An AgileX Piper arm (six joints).
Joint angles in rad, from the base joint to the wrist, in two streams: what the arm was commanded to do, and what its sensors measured. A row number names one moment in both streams.
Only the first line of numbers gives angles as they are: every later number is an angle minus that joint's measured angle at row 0.
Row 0, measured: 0.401, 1.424, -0.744, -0.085, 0.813, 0.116
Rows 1 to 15, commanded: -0.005, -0.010, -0.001, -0.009, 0.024, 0.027; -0.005, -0.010, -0.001, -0.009, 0.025, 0.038; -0.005, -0.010, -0.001, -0.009, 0.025, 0.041; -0.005, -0.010, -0.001, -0.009, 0.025, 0.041; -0.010, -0.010, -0.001, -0.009, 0.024, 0.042; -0.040, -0.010, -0.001, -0.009, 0.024, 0.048; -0.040, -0.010, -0.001, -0.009, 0.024, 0.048; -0.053, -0.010, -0.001, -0.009, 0.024, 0.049; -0.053, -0.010, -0.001, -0.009, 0.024, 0.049; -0.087, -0.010, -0.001, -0.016, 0.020, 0.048; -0.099, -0.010, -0.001, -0.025, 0.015, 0.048; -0.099, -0.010, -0.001, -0.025, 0.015, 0.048; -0.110, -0.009, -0.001, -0.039, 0.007, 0.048; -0.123, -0.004, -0.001, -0.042, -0.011, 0.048; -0.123, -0.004, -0.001, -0.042, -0.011, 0.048
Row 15, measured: -0.104, 0.000, 0.000, -0.027, 0.008, 0.047
